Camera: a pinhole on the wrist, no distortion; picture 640 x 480 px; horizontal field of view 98.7 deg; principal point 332.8 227.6 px. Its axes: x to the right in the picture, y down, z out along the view. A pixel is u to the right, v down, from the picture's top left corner.
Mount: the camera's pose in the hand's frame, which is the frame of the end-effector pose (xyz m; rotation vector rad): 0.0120 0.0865 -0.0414 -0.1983 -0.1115 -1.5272
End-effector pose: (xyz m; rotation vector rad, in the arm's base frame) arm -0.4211 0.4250 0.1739 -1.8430 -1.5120 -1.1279
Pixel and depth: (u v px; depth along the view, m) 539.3 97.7 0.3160
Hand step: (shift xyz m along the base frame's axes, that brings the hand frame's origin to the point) 0.0025 0.2204 -0.2756
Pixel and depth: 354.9 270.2 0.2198
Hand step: 0.1610 0.1419 -0.0308
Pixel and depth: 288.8 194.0 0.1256
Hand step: 0.1475 0.0300 -0.0239
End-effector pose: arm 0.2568 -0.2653 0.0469 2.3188 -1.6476 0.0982
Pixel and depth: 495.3 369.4 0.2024
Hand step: 0.0136 -0.1721 -0.1341
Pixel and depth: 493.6 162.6 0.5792
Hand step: 0.0306 -0.0516 -0.6174
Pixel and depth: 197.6 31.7 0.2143
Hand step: -0.2757 0.0105 -0.1345
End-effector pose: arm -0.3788 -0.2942 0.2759 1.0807 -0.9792 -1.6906
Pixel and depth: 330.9 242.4 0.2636
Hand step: -0.1755 -0.0469 0.1866
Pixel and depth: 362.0 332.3 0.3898
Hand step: -0.3289 -0.1576 0.1782
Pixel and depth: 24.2 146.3 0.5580
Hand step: -0.1267 -0.0427 0.8986
